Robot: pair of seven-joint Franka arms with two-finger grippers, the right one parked.
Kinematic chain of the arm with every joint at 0, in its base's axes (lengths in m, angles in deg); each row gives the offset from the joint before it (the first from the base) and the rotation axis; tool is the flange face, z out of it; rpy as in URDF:
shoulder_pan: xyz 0 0 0.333 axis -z
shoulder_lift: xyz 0 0 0 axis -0.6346 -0.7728 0
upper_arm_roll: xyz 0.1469 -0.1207 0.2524 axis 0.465 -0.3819 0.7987
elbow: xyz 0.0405 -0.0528 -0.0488 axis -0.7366 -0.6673 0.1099
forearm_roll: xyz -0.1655 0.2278 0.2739 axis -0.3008 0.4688 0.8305
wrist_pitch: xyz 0 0 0 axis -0.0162 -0.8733 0.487
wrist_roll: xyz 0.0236 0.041 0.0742 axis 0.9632 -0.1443 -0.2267
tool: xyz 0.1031 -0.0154 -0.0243 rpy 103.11 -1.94 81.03
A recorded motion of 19 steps. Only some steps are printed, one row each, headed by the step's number.
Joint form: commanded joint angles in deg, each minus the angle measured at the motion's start. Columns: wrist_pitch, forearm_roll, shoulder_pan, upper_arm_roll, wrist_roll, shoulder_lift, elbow.
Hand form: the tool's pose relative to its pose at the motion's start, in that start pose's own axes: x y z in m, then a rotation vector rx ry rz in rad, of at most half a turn. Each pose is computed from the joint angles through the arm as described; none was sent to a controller.
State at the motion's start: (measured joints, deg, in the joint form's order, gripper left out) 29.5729 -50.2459 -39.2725 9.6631 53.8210 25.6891 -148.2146
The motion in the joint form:
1: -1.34 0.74 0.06 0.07 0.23 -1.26 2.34
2: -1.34 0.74 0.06 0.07 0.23 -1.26 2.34
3: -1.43 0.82 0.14 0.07 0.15 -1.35 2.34
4: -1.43 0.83 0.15 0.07 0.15 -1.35 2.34
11: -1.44 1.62 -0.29 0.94 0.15 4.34 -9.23
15: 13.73 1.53 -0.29 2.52 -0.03 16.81 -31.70
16: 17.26 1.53 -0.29 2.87 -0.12 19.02 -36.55
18: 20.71 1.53 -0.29 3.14 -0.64 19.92 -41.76
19: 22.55 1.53 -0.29 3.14 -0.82 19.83 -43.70
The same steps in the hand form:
1: 0.0041 -0.0013 -0.0039 0.0131 -0.0036 0.0030
2: 0.0041 -0.0013 -0.0039 0.0131 -0.0036 0.0030
3: 0.0044 -0.0006 -0.0028 0.0148 -0.0066 0.0028
4: 0.0044 -0.0005 -0.0028 0.0150 -0.0066 0.0030
11: -0.0269 -0.0171 0.0328 0.0368 -0.1082 -0.0206
15: -0.0786 -0.0347 0.0785 0.0248 -0.0185 -0.0470
16: -0.0896 -0.0384 0.0942 0.0216 -0.0031 -0.0535
18: -0.0984 -0.0411 0.1246 0.0205 -0.0181 -0.0661
19: -0.0999 -0.0412 0.1388 0.0206 -0.0214 -0.0688

